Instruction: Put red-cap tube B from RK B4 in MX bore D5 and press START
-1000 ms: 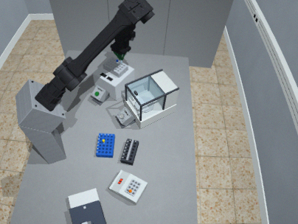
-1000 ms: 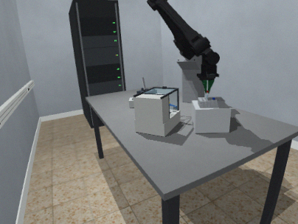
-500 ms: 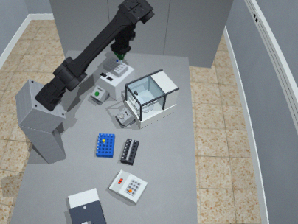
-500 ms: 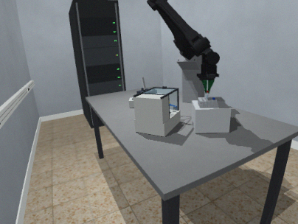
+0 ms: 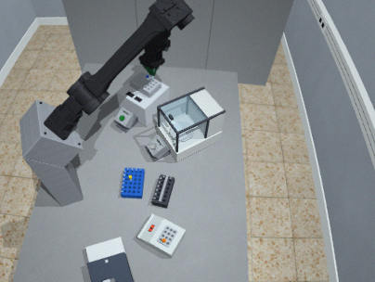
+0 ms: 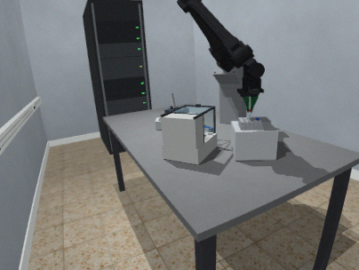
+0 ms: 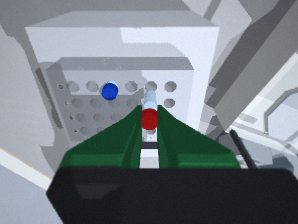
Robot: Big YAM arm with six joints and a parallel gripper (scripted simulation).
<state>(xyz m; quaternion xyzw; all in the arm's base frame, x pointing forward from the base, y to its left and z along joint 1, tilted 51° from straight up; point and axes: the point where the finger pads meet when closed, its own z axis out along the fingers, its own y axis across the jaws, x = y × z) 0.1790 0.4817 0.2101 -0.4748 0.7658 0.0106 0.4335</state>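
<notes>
Now: the blue-capped tube 3 cm behind my hand, 1 cm to the left of it and 6 cm below it. Round my hand: green start key: 7 cm behind, 19 cm to the right, 15 cm below; grey bore block: 3 cm behind, 2 cm to the right, 6 cm below; yellow-capped tube: 11 cm ahead, 44 cm to the right, 19 cm below.
</notes>
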